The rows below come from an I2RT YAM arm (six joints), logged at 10 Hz.
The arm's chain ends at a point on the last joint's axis. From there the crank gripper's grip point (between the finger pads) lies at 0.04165 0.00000 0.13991 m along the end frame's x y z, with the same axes.
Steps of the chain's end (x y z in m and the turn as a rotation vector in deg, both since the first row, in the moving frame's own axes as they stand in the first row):
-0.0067, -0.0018, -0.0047, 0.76, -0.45, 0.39
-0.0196, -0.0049, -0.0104, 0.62, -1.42, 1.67
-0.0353, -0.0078, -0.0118, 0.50, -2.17, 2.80
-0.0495, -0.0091, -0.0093, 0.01, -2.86, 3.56
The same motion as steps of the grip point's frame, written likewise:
-0.0078, -0.0034, -0.0044, 0.76, -0.45, 0.39
-0.0231, -0.0053, -0.0094, 0.62, -1.42, 1.67
-0.0406, -0.0071, -0.0103, 0.50, -2.17, 2.80
-0.0566, -0.0068, -0.0074, 0.01, -2.86, 3.56

